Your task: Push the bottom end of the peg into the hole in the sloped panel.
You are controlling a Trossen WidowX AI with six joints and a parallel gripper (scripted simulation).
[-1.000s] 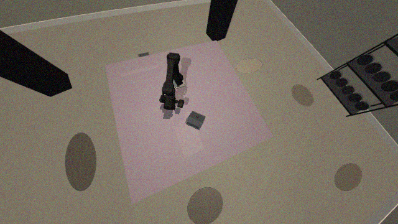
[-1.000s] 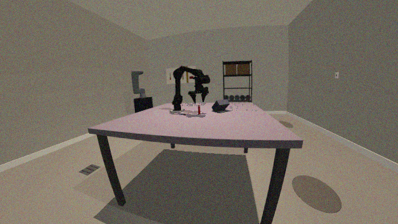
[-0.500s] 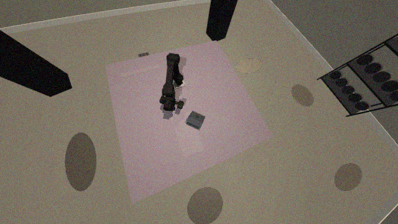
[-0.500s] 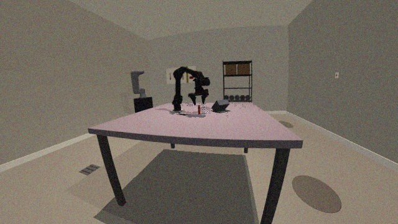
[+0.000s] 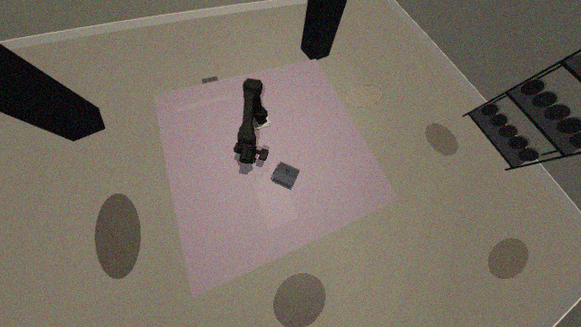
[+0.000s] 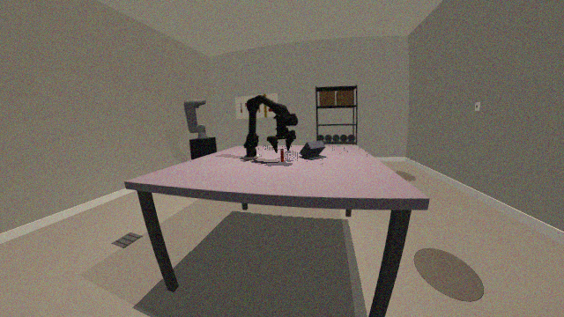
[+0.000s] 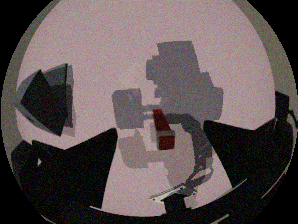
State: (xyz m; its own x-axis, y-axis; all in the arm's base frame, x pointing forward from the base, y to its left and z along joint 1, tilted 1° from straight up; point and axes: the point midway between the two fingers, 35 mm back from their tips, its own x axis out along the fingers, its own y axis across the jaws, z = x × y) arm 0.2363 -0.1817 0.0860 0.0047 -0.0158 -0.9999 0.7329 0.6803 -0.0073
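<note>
The red peg lies right at my gripper tip. Round my gripper tip: dark grey sloped panel 20 cm ahead, 12 cm to the left, 1 cm below.
</note>
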